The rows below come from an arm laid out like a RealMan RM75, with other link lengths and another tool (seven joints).
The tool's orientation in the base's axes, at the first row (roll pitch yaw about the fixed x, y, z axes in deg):
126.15 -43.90 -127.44
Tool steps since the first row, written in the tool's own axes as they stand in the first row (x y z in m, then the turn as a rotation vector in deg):
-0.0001 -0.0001 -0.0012 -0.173 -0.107 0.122
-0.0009 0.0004 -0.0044 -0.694 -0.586 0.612
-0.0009 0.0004 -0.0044 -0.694 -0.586 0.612
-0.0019 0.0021 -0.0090 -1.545 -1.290 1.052
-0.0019 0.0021 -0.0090 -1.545 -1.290 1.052
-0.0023 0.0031 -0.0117 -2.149 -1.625 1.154
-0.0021 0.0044 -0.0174 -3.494 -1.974 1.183
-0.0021 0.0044 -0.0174 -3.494 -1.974 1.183
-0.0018 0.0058 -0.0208 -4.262 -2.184 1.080
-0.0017 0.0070 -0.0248 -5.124 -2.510 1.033
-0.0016 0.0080 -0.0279 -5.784 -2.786 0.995
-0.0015 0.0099 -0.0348 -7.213 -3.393 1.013
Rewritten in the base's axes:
0.0011 -0.0002 0.0004 -0.019 0.033 -0.234
0.0043 0.0001 0.0015 -0.166 0.028 -1.082
0.0043 0.0001 0.0015 -0.166 0.028 -1.082
0.0086 0.0013 0.0037 -0.094 0.023 -2.269
0.0086 0.0013 0.0037 -0.094 0.023 -2.269
0.0110 0.0019 0.0052 0.123 0.116 -2.926
0.0158 0.0018 0.0085 0.731 0.610 -4.074
0.0158 0.0018 0.0085 0.731 0.610 -4.074
0.0186 0.0022 0.0110 1.186 0.864 -4.685
0.0219 0.0025 0.0134 1.647 1.087 -5.452
0.0245 0.0027 0.0154 2.005 1.237 -6.055
0.0304 0.0030 0.0195 2.693 1.570 -7.406

